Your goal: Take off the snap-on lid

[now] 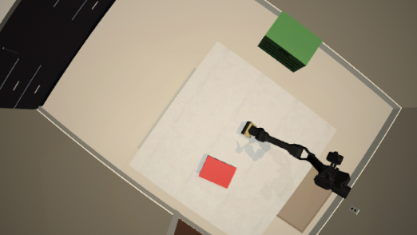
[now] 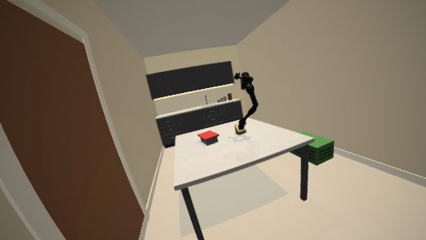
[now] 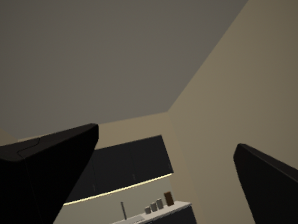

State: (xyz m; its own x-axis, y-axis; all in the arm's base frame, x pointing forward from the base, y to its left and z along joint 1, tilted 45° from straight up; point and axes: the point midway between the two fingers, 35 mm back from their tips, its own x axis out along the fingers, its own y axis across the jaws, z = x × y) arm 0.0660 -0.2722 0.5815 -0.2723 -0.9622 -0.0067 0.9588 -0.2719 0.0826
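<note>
My gripper tip is 620 mm above the red lid, 480 mm short of it and 180 mm to the left of it. Also, from my gripper tip: storage box (660 mm below, 480 mm ahead, 180 mm to the right).
</note>
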